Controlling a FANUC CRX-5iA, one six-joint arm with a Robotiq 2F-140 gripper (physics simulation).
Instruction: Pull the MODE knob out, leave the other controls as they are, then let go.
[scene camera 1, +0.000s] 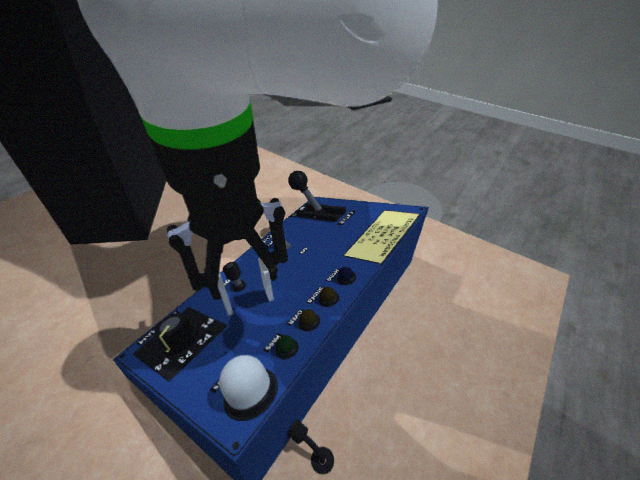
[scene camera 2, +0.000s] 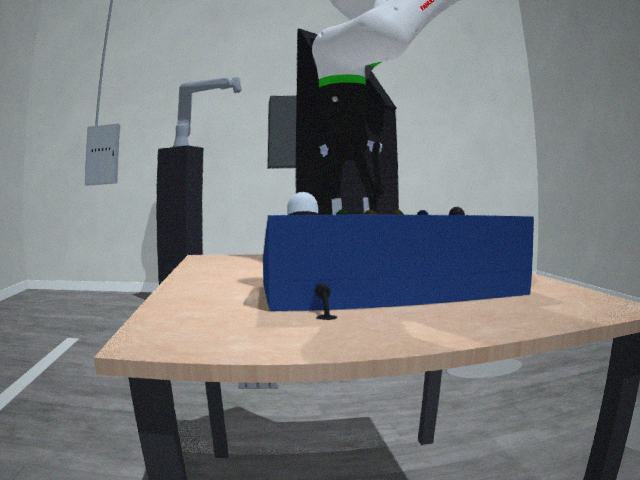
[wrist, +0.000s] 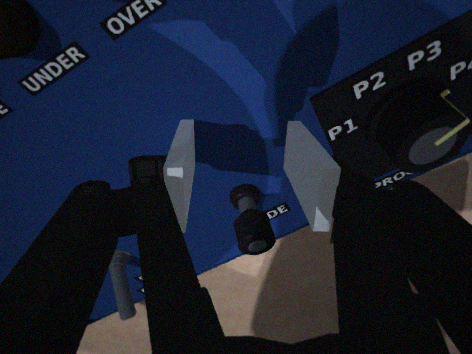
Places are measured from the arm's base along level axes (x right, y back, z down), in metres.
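Pixels of known places: gripper, fingertip midpoint: (scene camera 1: 248, 299) (wrist: 240, 144).
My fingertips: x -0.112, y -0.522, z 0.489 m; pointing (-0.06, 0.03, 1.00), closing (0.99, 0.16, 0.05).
Note:
For each thing: its middle in the pictures, then the offset to it from my fingertips. "spot": a spot on its surface instead.
- MODE knob, body centre: (wrist: 254, 233) (scene camera 1: 231, 270) dx +0.002, dy +0.061, dz -0.008 m
- blue panel, body centre: (wrist: 131, 165) (scene camera 1: 290, 282) (scene camera 2: 397, 250) dx -0.081, dy +0.018, dz +0.029 m
- program selector, body centre: (wrist: 417, 131) (scene camera 1: 174, 331) dx +0.110, dy +0.009, dz +0.009 m
- grey toggle, body centre: (wrist: 121, 288) dx -0.107, dy +0.111, dz +0.004 m
- white dome, surface spot: (scene camera 1: 244, 381) (scene camera 2: 299, 194) spot: dx +0.061, dy -0.149, dz -0.076 m
- side crank, surface spot: (scene camera 2: 322, 290) spot: dx +0.013, dy -0.188, dz +0.074 m
The MODE knob (scene camera 1: 232, 270) (wrist: 254, 232) is a small black cap on a short grey stem above a black collar. It stands on the blue panel (scene camera 1: 320, 268) (scene camera 2: 398, 258) (wrist: 115, 125), and its label is partly hidden behind it in the wrist view. My gripper (scene camera 1: 248, 304) (scene camera 2: 351, 205) (wrist: 240, 144) is open and empty, with its pale pads pointing down close above the panel. In the wrist view the knob lies in the gap between the fingers, below the midpoint of the pads, apart from both. The knob does not show in scene camera 2.
The program selector (scene camera 1: 169, 330) (wrist: 432, 145) is beside one finger. A grey toggle (wrist: 122, 287) is near the other. A white dome (scene camera 1: 244, 381) (scene camera 2: 302, 203), coloured lamps (scene camera 1: 308, 319), a ball-topped lever (scene camera 1: 298, 180) and a side crank (scene camera 1: 321, 458) (scene camera 2: 322, 290) also show.

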